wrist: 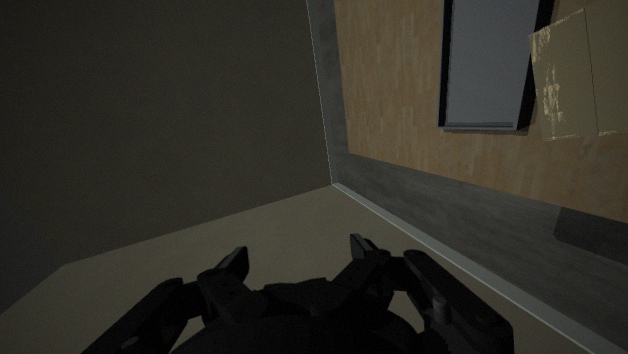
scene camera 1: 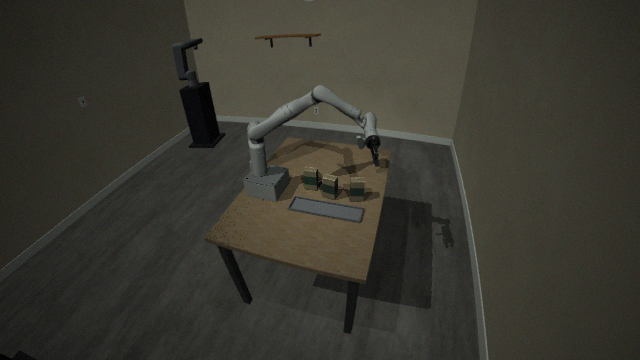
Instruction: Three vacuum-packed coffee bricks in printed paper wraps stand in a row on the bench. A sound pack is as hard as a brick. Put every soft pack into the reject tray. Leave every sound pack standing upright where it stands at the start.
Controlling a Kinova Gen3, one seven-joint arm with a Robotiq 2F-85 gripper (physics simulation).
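Visible: my gripper (wrist: pixel 300 251). Grey reject tray (scene camera 1: pixel 302 204), visible too.
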